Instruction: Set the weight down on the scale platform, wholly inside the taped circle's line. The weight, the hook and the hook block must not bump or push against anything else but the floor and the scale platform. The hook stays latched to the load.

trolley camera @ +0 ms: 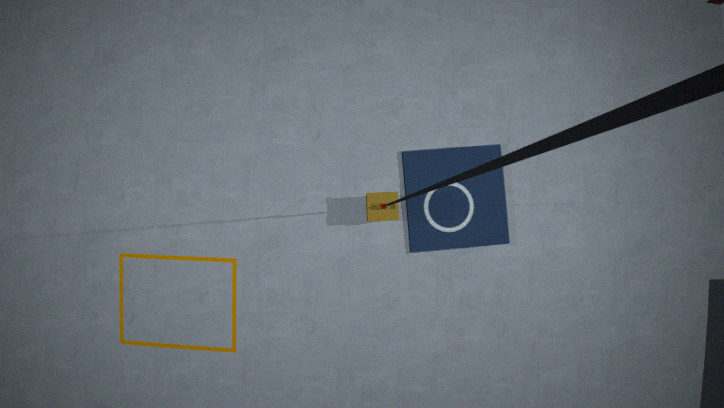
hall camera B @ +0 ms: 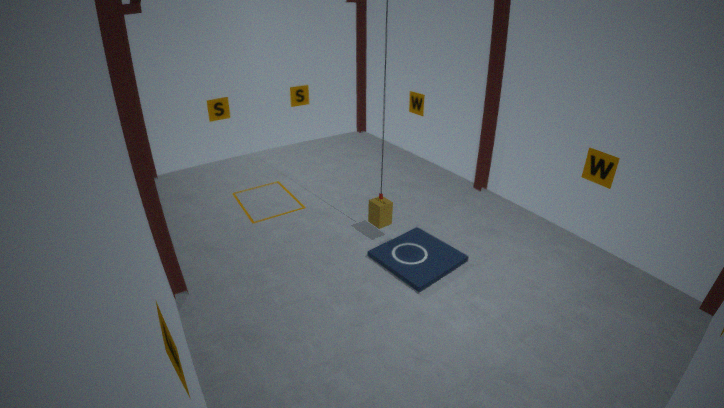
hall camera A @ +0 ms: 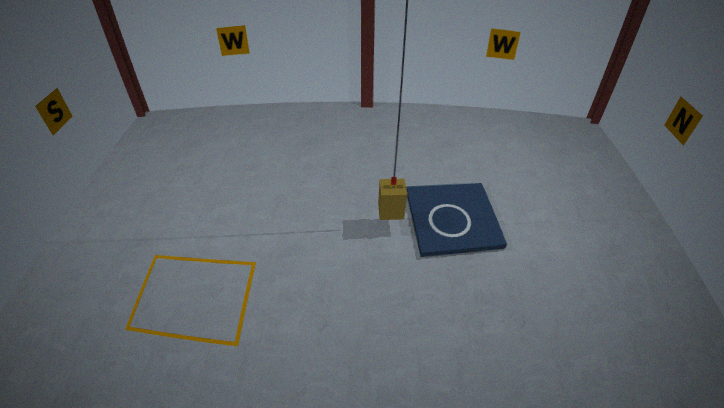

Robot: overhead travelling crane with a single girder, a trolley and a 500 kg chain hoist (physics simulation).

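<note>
The yellow weight (hall camera A: 392,204) (hall camera B: 379,213) (trolley camera: 373,216) hangs upright in the air on the chain, its shadow on the floor apart from it. My red hook block with the hook (hall camera A: 393,180) (hall camera B: 380,196) (trolley camera: 383,206) is at the top of the weight and holds it; the hook itself is too small to see clearly. The blue scale platform (hall camera A: 468,195) (hall camera B: 440,255) (trolley camera: 486,228) lies on the floor, to the right of the weight in the trolley view. The white taped circle (hall camera A: 449,236) (hall camera B: 409,263) (trolley camera: 448,230) is on the platform; the weight is beside the platform, outside the circle.
A yellow-orange outlined rectangle (hall camera A: 204,261) (hall camera B: 278,214) (trolley camera: 178,257) is marked on the floor, left of the weight. Dark red columns (hall camera A: 367,55) (hall camera B: 493,96) stand along the walls. A dark grey shape (trolley camera: 714,344) shows at the right edge of the trolley view.
</note>
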